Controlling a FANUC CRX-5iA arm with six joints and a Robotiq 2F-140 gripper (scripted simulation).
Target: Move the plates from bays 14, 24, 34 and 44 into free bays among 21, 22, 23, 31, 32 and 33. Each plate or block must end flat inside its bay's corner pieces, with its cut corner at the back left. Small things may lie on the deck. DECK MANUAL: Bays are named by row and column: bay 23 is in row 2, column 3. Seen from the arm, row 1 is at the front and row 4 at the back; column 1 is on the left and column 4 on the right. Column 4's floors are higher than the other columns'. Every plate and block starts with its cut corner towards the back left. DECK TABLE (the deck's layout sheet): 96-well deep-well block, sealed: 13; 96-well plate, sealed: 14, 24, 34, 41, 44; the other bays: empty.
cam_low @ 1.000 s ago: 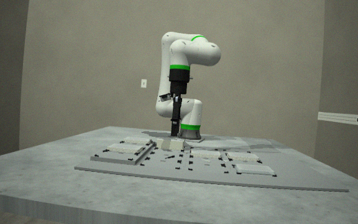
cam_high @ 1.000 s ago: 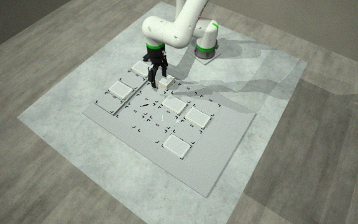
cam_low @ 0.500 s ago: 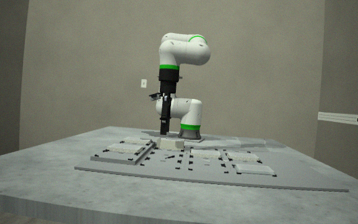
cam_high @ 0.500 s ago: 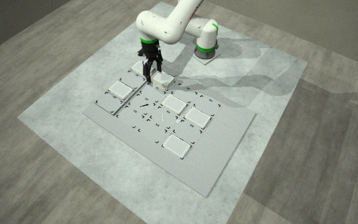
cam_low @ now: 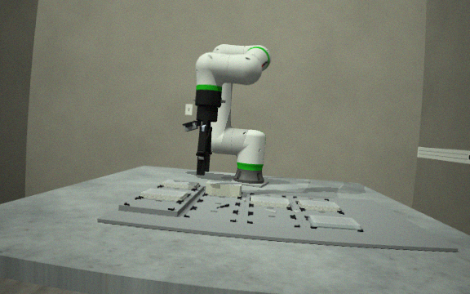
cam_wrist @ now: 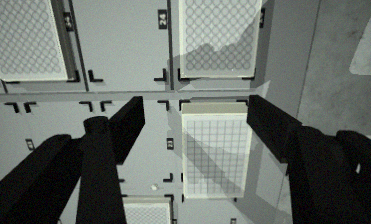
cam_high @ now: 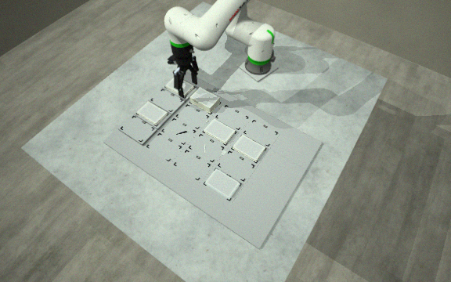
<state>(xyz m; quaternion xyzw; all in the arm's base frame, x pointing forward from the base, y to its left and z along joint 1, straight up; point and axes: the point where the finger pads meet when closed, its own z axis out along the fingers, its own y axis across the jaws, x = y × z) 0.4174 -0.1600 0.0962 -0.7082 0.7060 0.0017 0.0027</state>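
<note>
Now: the sealed deep-well block 3 cm behind my hand, 8 cm to the left of it and 8 cm below it. The rest, counted from my hand: plate (29 cm ahead, 41 cm to the left, 9 cm below); white tip (19 cm ahead, 24 cm to the left, 9 cm below); thin black stick (19 cm ahead, 10 cm to the left, 9 cm below).
</note>
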